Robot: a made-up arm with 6 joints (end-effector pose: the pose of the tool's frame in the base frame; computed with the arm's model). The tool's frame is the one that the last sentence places. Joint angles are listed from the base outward.
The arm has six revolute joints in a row. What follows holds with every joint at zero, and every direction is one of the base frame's.
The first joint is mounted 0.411 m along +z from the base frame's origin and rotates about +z.
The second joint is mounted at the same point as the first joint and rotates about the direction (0, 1, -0.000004).
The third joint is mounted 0.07 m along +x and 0.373 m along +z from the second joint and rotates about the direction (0, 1, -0.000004).
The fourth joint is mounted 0.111 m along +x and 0.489 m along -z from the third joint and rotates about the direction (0, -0.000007, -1).
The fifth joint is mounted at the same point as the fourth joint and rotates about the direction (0, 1, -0.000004).
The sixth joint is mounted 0.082 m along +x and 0.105 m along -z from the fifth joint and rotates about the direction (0, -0.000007, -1).
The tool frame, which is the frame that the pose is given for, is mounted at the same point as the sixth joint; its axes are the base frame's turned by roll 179.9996, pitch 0 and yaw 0 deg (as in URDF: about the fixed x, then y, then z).
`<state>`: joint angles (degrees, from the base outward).
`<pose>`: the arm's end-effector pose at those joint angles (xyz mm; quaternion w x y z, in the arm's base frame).
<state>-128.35 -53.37 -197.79 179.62 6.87 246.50</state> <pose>522.0 660.6 844.6 0.4017 0.0796 0.6245 0.6651</pose>
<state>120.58 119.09 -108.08 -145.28 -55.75 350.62</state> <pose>-167.9 135.3 -303.3 0.3904 0.6055 -0.5871 0.3691</pose>
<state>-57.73 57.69 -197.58 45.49 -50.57 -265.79</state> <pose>193.9 -484.9 1059.4 0.5456 0.2872 -0.0149 -0.7872</pose>
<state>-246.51 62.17 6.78 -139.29 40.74 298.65</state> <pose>74.1 -160.1 191.7 0.0803 0.8994 -0.2410 0.3559</pose>
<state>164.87 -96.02 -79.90 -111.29 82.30 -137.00</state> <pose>487.1 -41.9 1034.6 0.5226 -0.0846 0.6428 0.5536</pose>
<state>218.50 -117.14 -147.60 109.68 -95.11 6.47</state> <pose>543.5 549.4 261.7 0.3107 0.2299 -0.5331 -0.7526</pose>
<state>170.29 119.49 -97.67 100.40 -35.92 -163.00</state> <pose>-152.6 153.8 -354.5 0.3652 -0.4627 0.8013 0.1020</pose>
